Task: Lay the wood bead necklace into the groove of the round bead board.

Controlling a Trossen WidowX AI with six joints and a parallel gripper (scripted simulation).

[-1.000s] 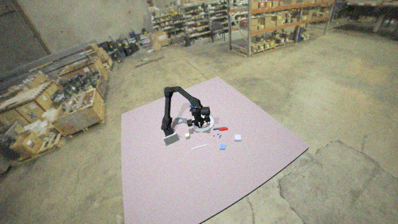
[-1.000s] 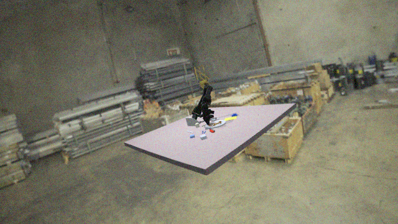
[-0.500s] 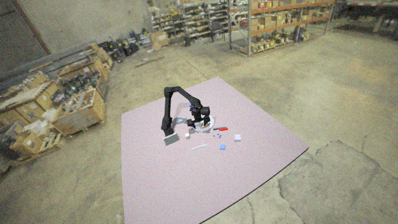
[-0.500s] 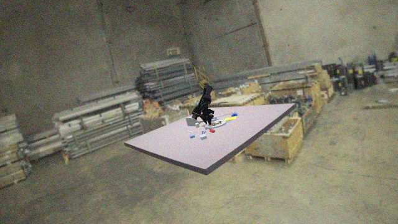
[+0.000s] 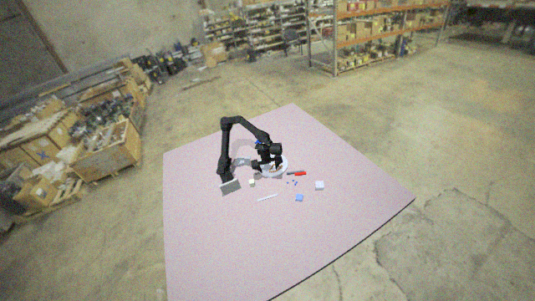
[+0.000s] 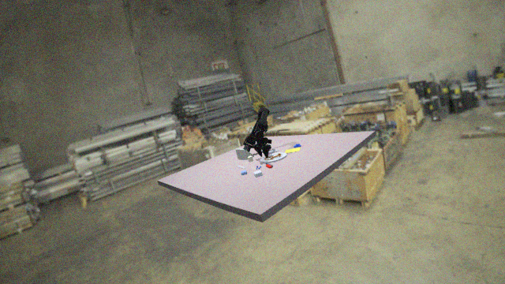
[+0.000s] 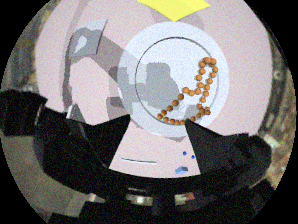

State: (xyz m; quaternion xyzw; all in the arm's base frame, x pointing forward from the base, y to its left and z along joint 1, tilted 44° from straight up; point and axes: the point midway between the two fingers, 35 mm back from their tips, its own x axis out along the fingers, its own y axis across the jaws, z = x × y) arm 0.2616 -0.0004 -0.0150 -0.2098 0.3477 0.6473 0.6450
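Right now the cream cube is 120 mm behind my gripper tip and 50 mm to the right of it. Round my gripper tip: white stick (170 mm to the right, 70 mm behind, 20 mm below); then red-handled tool (160 mm ahead, 90 mm to the right, 20 mm below); then grey plate (190 mm to the left, 130 mm behind, 20 mm below).
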